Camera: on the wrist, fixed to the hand. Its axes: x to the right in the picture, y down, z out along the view.
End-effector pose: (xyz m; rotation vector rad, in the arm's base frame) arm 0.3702 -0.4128 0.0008 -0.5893 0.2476 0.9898
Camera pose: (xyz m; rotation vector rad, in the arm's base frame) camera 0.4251 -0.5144 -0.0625 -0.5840 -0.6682 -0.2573
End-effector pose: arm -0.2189 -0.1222 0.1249 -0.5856 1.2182 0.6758
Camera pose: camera -0.2460 -0.2506 0.1136 -1.2273 0.0926 -0.2640
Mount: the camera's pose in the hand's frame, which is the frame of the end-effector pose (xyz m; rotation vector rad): -0.0141 -0.0655 -0.1134 -0.2677 -0.4553 -1.4186
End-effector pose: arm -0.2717 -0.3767 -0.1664 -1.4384 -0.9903 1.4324
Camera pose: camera -0.1566 -0.3733 -0.1024 -0.2317 -1.9512 0.5082
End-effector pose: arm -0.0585 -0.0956 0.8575 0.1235 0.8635 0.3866
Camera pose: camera -0.1346 -0.1670 0.7771 -0.6167 0.2820 -0.8362
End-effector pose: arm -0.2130 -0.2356 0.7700 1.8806 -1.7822 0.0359
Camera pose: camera -0.1150 -0.1792 0.8376 2.5895 -0.2565 -1.1172
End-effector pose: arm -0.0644 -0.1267 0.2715 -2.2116 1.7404 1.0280
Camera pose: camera 0.0410 -0.1516 0.3465 -2.2424 -0.2892 1.1248
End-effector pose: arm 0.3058 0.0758 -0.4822 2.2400 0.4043 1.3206
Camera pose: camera 0.1998 0.1539 -0.4836 1.3136 1.2086 0.0886
